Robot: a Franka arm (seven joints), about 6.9 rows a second.
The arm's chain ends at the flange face. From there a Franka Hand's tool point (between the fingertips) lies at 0.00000 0.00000 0.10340 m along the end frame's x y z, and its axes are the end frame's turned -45 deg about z.
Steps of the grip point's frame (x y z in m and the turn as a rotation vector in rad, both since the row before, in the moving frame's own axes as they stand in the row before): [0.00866, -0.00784, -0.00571, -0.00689, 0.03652, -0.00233]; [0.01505, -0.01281, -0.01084, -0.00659, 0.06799, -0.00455]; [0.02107, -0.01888, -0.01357, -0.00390, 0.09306, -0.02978]
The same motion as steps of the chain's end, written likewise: [-0.00259, -0.00950, -0.00564, 0.02095, 0.03070, -0.00233]; [-0.00385, -0.01520, -0.01060, 0.04342, 0.05274, -0.00455]; [-0.00543, -0.02163, -0.01312, 0.06305, 0.06856, -0.02978]
